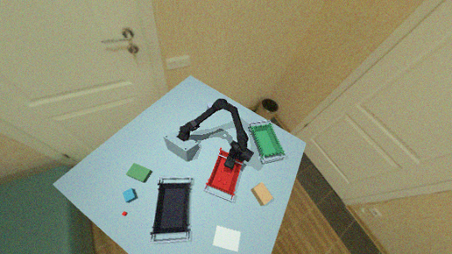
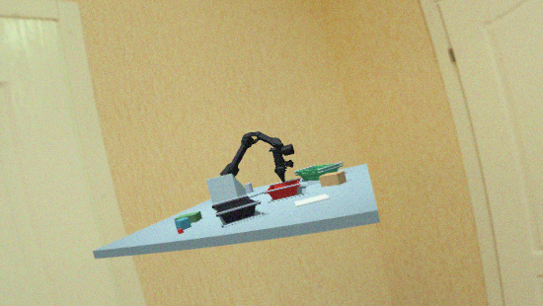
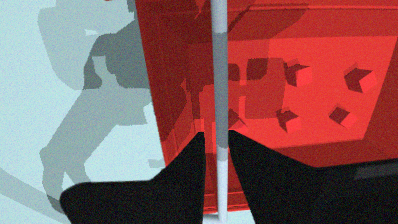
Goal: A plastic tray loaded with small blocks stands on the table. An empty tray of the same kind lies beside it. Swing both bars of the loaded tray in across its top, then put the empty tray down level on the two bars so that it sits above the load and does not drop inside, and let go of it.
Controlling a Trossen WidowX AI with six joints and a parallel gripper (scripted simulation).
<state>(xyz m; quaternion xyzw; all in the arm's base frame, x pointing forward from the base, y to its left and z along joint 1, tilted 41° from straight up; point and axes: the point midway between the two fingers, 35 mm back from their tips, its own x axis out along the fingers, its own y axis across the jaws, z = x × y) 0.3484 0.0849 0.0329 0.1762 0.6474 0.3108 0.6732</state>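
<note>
Now: the black tray 44 cm to the right of my gripper tip, 14 cm behind it and 2 cm below it. The rest, counted from my gripper tip: white plate: 41 cm to the right, 23 cm ahead, 6 cm below; small grey cylinder: 38 cm behind, 32 cm to the left, 2 cm below; tan block: 30 cm ahead, 8 cm to the right, 3 cm below.
</note>
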